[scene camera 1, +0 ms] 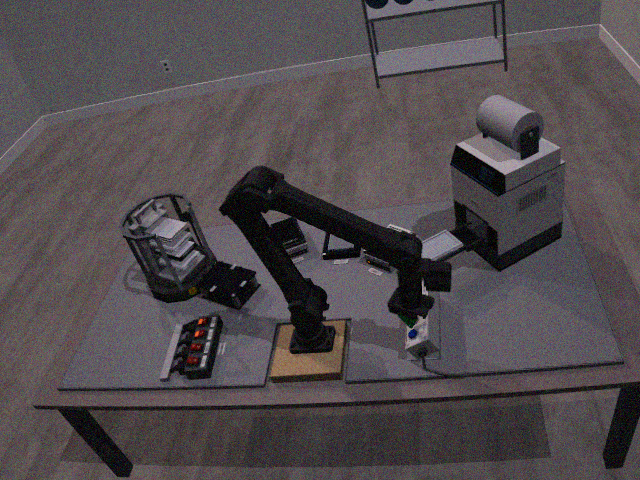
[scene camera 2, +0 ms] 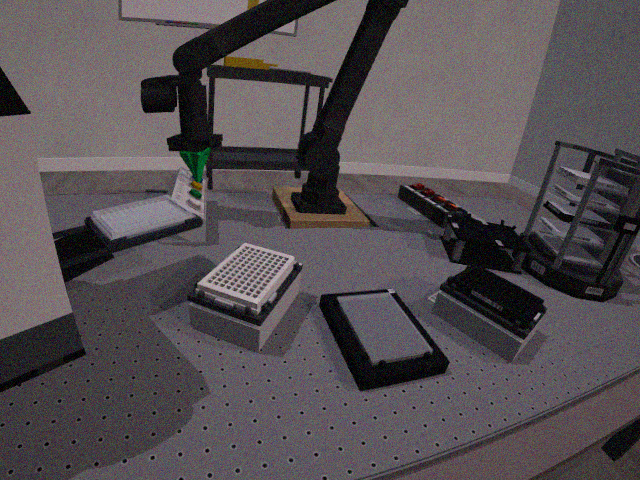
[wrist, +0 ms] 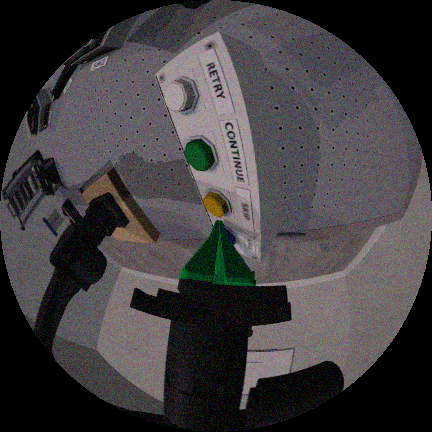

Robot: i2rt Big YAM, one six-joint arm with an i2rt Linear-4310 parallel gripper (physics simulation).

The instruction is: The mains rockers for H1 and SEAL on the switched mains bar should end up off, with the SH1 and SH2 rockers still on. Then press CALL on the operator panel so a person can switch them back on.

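Where they show: gripper, fingertip midpoint: [scene camera 1: 411, 326] [scene camera 2: 198, 181] [wrist: 217, 223]; arm's base, link origin: [scene camera 1: 313, 341] [scene camera 2: 317, 206] [wrist: 107, 209].
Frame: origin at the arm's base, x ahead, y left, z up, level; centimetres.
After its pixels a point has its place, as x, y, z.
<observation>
The mains bar [scene camera 1: 210, 347] {-3.4, 29.3, 2.5} [scene camera 2: 424, 205] {1.0, 29.5, 1.2} lies at the left of the table in scene camera 1. Its two far rockers [scene camera 1: 201, 321] {5.9, 34.7, 3.5} [scene camera 1: 199, 333] {1.0, 33.8, 3.7} glow bright orange; the two near rockers [scene camera 1: 195, 346] {-3.9, 33.5, 3.6} [scene camera 1: 192, 360] {-9.0, 32.8, 3.6} are dim red. Their labels are unreadable. The white operator panel [scene camera 1: 419, 345] {-6.7, -29.9, 4.6} [wrist: 245, 165] {6.0, -31.6, 6.7} stands right of the arm base. Its blue CALL button [scene camera 1: 412, 333] {-3.5, -28.1, 5.7} [wrist: 230, 237] {-2.5, -28.9, 5.9} is partly hidden behind the fingers in the wrist view. My gripper [scene camera 1: 412, 323] {-0.8, -27.8, 5.3} [scene camera 2: 197, 180] {-0.8, -27.8, 5.3} [wrist: 217, 223] {-0.8, -27.8, 5.3} is shut and empty, its green tips close to the panel between SKIP [wrist: 215, 204] {2.3, -28.5, 5.8} and CALL. Contact cannot be told.
A large grey machine [scene camera 1: 527, 206] {30.4, -61.4, 17.6} stands at the back right, with a plate [scene camera 1: 442, 244] {26.2, -36.7, 9.7} [scene camera 2: 139, 219] {28.5, -35.2, 9.5} on its extended tray. A white grid plate [scene camera 2: 248, 273] {36.7, -20.5, 5.5} sits on a block behind the arm. A round plate tower [scene camera 1: 170, 291] {20.4, 50.8, 2.9} [scene camera 2: 573, 281] {40.3, 42.3, 1.8} stands at the left.
</observation>
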